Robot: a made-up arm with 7 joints. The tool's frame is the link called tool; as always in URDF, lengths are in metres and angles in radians. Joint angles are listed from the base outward.
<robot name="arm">
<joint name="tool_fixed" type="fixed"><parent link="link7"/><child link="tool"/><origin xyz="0 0 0" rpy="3.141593 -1.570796 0"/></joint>
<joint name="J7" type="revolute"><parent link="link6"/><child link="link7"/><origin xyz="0.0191 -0.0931 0.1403" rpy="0 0 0"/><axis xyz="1 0 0"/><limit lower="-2.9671" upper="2.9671"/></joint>
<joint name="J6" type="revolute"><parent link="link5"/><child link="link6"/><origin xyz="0 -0.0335 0.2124" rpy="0 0 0"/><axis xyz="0 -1 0"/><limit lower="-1.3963" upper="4.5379"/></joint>
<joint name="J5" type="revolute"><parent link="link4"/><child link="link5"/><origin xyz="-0.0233 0.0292 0.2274" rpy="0 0 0"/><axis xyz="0 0 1"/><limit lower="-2.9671" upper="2.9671"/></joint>
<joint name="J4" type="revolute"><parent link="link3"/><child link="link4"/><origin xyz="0.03 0.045 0.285" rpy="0 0 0"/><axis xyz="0 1 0"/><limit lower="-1.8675" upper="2.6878"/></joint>
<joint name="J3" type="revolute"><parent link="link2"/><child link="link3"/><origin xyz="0 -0.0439 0.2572" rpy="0 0 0"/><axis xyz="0 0 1"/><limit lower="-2.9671" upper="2.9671"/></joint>
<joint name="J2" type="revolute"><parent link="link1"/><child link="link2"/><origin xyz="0 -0.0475 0.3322" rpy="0 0 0"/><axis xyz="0 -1 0"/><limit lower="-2.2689" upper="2.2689"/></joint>
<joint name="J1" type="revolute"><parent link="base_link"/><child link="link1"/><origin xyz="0 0 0.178" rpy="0 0 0"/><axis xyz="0 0 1"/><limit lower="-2.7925" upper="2.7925"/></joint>
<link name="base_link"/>
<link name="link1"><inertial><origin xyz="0.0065 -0.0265 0.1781"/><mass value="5.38"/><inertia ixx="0.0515" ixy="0" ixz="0" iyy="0.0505" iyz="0.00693" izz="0.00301"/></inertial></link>
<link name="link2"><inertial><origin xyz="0.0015 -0.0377 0.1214"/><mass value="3.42"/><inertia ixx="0.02" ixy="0" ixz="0" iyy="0.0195" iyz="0.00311" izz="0.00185"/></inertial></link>
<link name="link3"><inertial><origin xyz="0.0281 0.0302 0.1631"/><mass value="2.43"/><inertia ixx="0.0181" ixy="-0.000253" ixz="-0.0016" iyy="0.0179" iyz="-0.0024" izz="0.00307"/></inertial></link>
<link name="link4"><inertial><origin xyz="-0.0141 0.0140 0.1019"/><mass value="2"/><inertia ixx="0.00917" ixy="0.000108" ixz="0.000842" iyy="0.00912" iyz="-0.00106" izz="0.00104"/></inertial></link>
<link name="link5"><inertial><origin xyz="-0.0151 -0.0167 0.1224"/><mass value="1.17"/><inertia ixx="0.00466" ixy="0" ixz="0" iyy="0.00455" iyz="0.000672" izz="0.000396"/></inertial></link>
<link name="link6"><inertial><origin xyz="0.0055 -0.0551 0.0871"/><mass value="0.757"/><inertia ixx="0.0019" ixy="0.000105" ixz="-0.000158" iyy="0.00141" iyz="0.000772" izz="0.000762"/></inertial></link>
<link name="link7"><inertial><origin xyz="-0.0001 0.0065 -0.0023"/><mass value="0.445"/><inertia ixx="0.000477" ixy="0" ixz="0" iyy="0.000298" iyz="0" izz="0.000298"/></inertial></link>
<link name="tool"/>
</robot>
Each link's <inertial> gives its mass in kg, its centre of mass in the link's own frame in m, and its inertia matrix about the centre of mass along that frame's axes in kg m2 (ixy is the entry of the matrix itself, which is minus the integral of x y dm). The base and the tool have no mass. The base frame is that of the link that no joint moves.
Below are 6 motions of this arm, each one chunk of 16 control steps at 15 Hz.
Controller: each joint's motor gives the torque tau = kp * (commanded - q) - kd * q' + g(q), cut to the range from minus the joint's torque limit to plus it. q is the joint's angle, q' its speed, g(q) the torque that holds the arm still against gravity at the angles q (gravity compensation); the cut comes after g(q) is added. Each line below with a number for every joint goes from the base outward.
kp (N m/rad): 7.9 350 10 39 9.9 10 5.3
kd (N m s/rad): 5.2 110 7.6 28 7.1 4.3 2.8
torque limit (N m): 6.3 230 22 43 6.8 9.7 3.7
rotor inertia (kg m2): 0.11 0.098 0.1 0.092 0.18 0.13 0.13
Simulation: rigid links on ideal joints. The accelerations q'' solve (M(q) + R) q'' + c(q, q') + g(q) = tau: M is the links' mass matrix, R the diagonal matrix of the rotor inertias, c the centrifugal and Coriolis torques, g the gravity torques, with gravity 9.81 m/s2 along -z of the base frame. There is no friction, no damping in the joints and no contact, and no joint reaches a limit. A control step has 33 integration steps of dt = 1/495 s. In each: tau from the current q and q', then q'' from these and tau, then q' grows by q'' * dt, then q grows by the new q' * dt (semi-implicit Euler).
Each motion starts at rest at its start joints. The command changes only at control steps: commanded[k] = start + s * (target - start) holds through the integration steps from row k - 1 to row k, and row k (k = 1, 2, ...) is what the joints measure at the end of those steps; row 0 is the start. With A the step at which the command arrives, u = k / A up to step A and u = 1 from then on. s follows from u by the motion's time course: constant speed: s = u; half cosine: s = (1 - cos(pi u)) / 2; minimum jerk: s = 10 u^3 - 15 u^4 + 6 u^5; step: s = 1 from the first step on.
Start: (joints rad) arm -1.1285 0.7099 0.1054 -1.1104 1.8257 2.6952 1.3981
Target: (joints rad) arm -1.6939 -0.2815 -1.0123 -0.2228 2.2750 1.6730 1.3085
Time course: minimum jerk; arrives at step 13
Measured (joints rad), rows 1 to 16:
1: -1.1286 0.7094 0.1054 -1.1103 1.8258 2.6948 1.3981
2: -1.1290 0.7054 0.1048 -1.1097 1.8264 2.6917 1.3979
3: -1.1302 0.6933 0.1021 -1.1067 1.8284 2.6821 1.3972
4: -1.1326 0.6682 0.0944 -1.0987 1.8330 2.6617 1.3958
5: -1.1371 0.6266 0.0794 -1.0833 1.8411 2.6272 1.3935
6: -1.1450 0.5674 0.0551 -1.0586 1.8532 2.5770 1.3900
7: -1.1582 0.4919 0.0203 -1.0238 1.8698 2.5113 1.3853
8: -1.1794 0.4039 -0.0252 -0.9795 1.8906 2.4328 1.3797
9: -1.2115 0.3087 -0.0813 -0.9275 1.9152 2.3460 1.3734
10: -1.2568 0.2129 -0.1476 -0.8706 1.9433 2.2569 1.3667
11: -1.3137 0.1228 -0.2228 -0.8124 1.9743 2.1715 1.3601
12: -1.3731 0.0432 -0.3030 -0.7562 2.0069 2.0947 1.3537
13: -1.4219 -0.0233 -0.3806 -0.7040 2.0386 2.0288 1.3480
14: -1.4559 -0.0773 -0.4492 -0.6562 2.0669 1.9732 1.3430
15: -1.4799 -0.1206 -0.5082 -0.6131 2.0912 1.9266 1.3386
16: -1.4990 -0.1551 -0.5595 -0.5746 2.1122 1.8874 1.3347

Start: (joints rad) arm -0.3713 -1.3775 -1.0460 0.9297 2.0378 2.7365 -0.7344
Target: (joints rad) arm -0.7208 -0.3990 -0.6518 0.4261 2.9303 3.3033 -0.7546
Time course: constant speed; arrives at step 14
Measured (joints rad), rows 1 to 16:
1: -0.3740 -1.3673 -1.0357 0.9288 2.0428 2.7403 -0.7346
2: -0.3783 -1.3457 -1.0220 0.9248 2.0538 2.7500 -0.7349
3: -0.3836 -1.3143 -1.0080 0.9177 2.0696 2.7644 -0.7354
4: -0.3896 -1.2751 -0.9944 0.9076 2.0895 2.7828 -0.7360
5: -0.3962 -1.2296 -0.9809 0.8948 2.1132 2.8045 -0.7367
6: -0.4033 -1.1791 -0.9672 0.8795 2.1404 2.8290 -0.7375
7: -0.4110 -1.1246 -0.9531 0.8622 2.1708 2.8558 -0.7384
8: -0.4192 -1.0670 -0.9383 0.8429 2.2042 2.8848 -0.7393
9: -0.4282 -1.0069 -0.9228 0.8220 2.2403 2.9155 -0.7403
10: -0.4378 -0.9448 -0.9065 0.7995 2.2789 2.9478 -0.7413
11: -0.4484 -0.8811 -0.8895 0.7758 2.3198 2.9813 -0.7424
12: -0.4599 -0.8162 -0.8717 0.7509 2.3628 3.0160 -0.7436
13: -0.4727 -0.7502 -0.8532 0.7249 2.4078 3.0516 -0.7448
14: -0.4868 -0.6835 -0.8341 0.6980 2.4544 3.0880 -0.7460
15: -0.5026 -0.6254 -0.8194 0.6695 2.4989 3.1226 -0.7470
16: -0.5206 -0.5785 -0.8064 0.6436 2.5396 3.1527 -0.7479

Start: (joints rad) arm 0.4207 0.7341 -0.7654 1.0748 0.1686 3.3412 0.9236
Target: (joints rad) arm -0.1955 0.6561 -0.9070 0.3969 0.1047 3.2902 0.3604
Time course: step
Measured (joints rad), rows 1 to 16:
1: 0.4145 0.7186 -0.7832 1.0230 0.1687 3.3417 0.8896
2: 0.3949 0.7049 -0.7980 0.9698 0.1648 3.3374 0.8312
3: 0.3651 0.6944 -0.8102 0.9205 0.1605 3.3322 0.7726
4: 0.3285 0.6864 -0.8209 0.8749 0.1560 3.3269 0.7197
5: 0.2878 0.6804 -0.8306 0.8328 0.1516 3.3219 0.6731
6: 0.2451 0.6758 -0.8392 0.7940 0.1473 3.3171 0.6324
7: 0.2020 0.6724 -0.8468 0.7582 0.1431 3.3126 0.5970
8: 0.1598 0.6698 -0.8535 0.7254 0.1392 3.3086 0.5661
9: 0.1192 0.6677 -0.8592 0.6954 0.1355 3.3050 0.5393
10: 0.0809 0.6661 -0.8641 0.6679 0.1320 3.3018 0.5160
11: 0.0453 0.6648 -0.8683 0.6428 0.1289 3.2991 0.4957
12: 0.0124 0.6637 -0.8719 0.6199 0.1260 3.2967 0.4781
13: -0.0175 0.6628 -0.8749 0.5991 0.1234 3.2947 0.4628
14: -0.0445 0.6620 -0.8775 0.5802 0.1211 3.2931 0.4494
15: -0.0686 0.6614 -0.8798 0.5630 0.1190 3.2918 0.4378
16: -0.0900 0.6608 -0.8817 0.5473 0.1171 3.2907 0.4277

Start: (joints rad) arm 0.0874 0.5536 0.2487 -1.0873 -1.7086 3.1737 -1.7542
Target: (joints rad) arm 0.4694 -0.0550 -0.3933 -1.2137 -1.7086 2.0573 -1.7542
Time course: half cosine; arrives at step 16
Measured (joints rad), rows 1 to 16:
1: 0.0874 0.5528 0.2486 -1.0876 -1.7086 3.1727 -1.7542
2: 0.0877 0.5493 0.2478 -1.0887 -1.7084 3.1684 -1.7542
3: 0.0886 0.5415 0.2453 -1.0905 -1.7082 3.1583 -1.7542
4: 0.0909 0.5282 0.2401 -1.0930 -1.7079 3.1403 -1.7543
5: 0.0950 0.5088 0.2314 -1.0962 -1.7076 3.1131 -1.7543
6: 0.1014 0.4830 0.2190 -1.1001 -1.7073 3.0761 -1.7543
7: 0.1105 0.4511 0.2024 -1.1045 -1.7070 3.0292 -1.7543
8: 0.1226 0.4138 0.1819 -1.1094 -1.7068 2.9729 -1.7544
9: 0.1380 0.3720 0.1576 -1.1146 -1.7066 2.9085 -1.7544
10: 0.1569 0.3269 0.1300 -1.1200 -1.7066 2.8376 -1.7544
11: 0.1789 0.2800 0.0997 -1.1256 -1.7067 2.7621 -1.7543
12: 0.2036 0.2328 0.0675 -1.1311 -1.7069 2.6845 -1.7543
13: 0.2302 0.1869 0.0342 -1.1365 -1.7072 2.6073 -1.7543
14: 0.2574 0.1440 0.0007 -1.1416 -1.7077 2.5329 -1.7542
15: 0.2838 0.1057 -0.0325 -1.1463 -1.7084 2.4639 -1.7542
16: 0.3079 0.0732 -0.0644 -1.1505 -1.7092 2.4025 -1.7541

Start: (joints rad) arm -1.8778 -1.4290 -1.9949 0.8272 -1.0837 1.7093 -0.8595
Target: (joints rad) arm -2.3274 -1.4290 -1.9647 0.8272 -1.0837 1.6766 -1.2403
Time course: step
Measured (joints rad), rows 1 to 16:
1: -1.8804 -1.4289 -1.9932 0.8254 -1.0829 1.7067 -0.8826
2: -1.8869 -1.4289 -1.9907 0.8237 -1.0820 1.7030 -0.9221
3: -1.8966 -1.4290 -1.9881 0.8223 -1.0813 1.6995 -0.9617
4: -1.9094 -1.4291 -1.9856 0.8212 -1.0808 1.6965 -0.9975
5: -1.9247 -1.4292 -1.9834 0.8204 -1.0805 1.6939 -1.0290
6: -1.9422 -1.4292 -1.9813 0.8199 -1.0803 1.6915 -1.0565
7: -1.9615 -1.4293 -1.9795 0.8195 -1.0802 1.6895 -1.0805
8: -1.9824 -1.4293 -1.9778 0.8194 -1.0801 1.6876 -1.1013
9: -2.0045 -1.4293 -1.9764 0.8194 -1.0802 1.6860 -1.1194
10: -2.0274 -1.4293 -1.9751 0.8196 -1.0804 1.6845 -1.1352
11: -2.0510 -1.4293 -1.9739 0.8199 -1.0805 1.6832 -1.1489
12: -2.0750 -1.4293 -1.9729 0.8203 -1.0808 1.6821 -1.1608
13: -2.0991 -1.4293 -1.9720 0.8208 -1.0811 1.6810 -1.1712
14: -2.1230 -1.4293 -1.9713 0.8214 -1.0814 1.6801 -1.1802
15: -2.1467 -1.4292 -1.9706 0.8220 -1.0817 1.6793 -1.1880
16: -2.1699 -1.4292 -1.9700 0.8227 -1.0820 1.6786 -1.1948

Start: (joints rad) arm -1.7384 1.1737 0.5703 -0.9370 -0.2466 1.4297 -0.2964
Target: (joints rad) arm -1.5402 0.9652 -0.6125 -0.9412 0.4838 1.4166 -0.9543
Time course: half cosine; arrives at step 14
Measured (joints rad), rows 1 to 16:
1: -1.7382 1.1733 0.5694 -0.9371 -0.2461 1.4297 -0.2969
2: -1.7373 1.1718 0.5655 -0.9374 -0.2437 1.4295 -0.2992
3: -1.7353 1.1683 0.5565 -0.9379 -0.2382 1.4293 -0.3050
4: -1.7318 1.1624 0.5409 -0.9386 -0.2283 1.4290 -0.3155
5: -1.7265 1.1540 0.5175 -0.9392 -0.2134 1.4285 -0.3317
6: -1.7193 1.1429 0.4858 -0.9399 -0.1931 1.4279 -0.3540
7: -1.7102 1.1295 0.4459 -0.9406 -0.1673 1.4272 -0.3826
8: -1.6994 1.1142 0.3981 -0.9413 -0.1364 1.4263 -0.4168
9: -1.6872 1.0975 0.3436 -0.9419 -0.1011 1.4254 -0.4558
10: -1.6739 1.0801 0.2839 -0.9423 -0.0625 1.4244 -0.4985
11: -1.6601 1.0627 0.2208 -0.9425 -0.0217 1.4234 -0.5432
12: -1.6463 1.0460 0.1563 -0.9425 0.0199 1.4224 -0.5884
13: -1.6332 1.0307 0.0926 -0.9422 0.0608 1.4215 -0.6321
14: -1.6212 1.0176 0.0321 -0.9417 0.0995 1.4207 -0.6728
15: -1.6108 1.0069 -0.0240 -0.9409 0.1351 1.4200 -0.7091
16: -1.6020 0.9983 -0.0755 -0.9403 0.1674 1.4194 -0.7409

